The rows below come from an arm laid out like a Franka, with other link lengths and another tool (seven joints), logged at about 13 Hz.
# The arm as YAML. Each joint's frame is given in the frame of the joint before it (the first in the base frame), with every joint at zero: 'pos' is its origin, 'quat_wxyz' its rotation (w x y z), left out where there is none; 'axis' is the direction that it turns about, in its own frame. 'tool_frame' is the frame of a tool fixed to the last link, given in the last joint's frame.
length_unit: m
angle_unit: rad
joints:
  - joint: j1
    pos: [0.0, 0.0, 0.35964]
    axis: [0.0, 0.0, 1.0]
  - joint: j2
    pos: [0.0, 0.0, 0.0]
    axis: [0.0, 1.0, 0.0]
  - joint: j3
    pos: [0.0, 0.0, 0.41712]
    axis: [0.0, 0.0, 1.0]
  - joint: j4
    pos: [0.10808, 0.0, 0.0]
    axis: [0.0, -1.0, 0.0]
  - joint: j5
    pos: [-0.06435, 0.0, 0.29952]
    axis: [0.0, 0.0, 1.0]
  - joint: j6
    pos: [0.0, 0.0, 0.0]
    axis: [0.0, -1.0, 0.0]
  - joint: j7
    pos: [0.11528, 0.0, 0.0]
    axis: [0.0, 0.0, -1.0]
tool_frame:
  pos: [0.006, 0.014, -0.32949]
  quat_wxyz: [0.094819, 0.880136, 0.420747, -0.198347]
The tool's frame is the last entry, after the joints.
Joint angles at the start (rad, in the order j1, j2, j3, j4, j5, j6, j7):
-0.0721 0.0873 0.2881 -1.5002 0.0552 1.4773 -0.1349
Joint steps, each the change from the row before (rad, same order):
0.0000 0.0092 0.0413 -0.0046 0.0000 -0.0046 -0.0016
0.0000 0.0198 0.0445 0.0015 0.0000 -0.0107 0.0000
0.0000 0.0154 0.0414 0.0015 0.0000 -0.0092 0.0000
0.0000 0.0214 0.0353 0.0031 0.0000 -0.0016 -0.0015
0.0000 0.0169 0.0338 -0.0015 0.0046 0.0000 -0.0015
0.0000 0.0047 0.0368 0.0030 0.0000 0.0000 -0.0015
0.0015 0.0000 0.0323 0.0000 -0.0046 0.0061 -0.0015
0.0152 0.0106 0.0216 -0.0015 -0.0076 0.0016 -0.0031
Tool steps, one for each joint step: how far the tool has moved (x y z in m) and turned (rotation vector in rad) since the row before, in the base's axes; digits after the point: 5 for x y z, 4 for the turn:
-0.00794 0.01958 -0.00593 0.0025 0.0177 0.0432
-0.00842 0.02039 -0.00879 0.0036 0.0282 0.0452
-0.00879 0.01851 -0.00616 0.0038 0.0223 0.0420
-0.00476 0.01619 -0.00769 0.0074 0.0195 0.0364
-0.00694 0.01649 -0.00658 0.0106 0.0195 0.0346
-0.00750 0.01662 0.00069 0.0082 0.0014 0.0375
-0.00602 0.01430 0.00165 0.0045 -0.0079 0.0342
-0.00769 0.01393 -0.00439 -0.0013 0.0065 0.0400

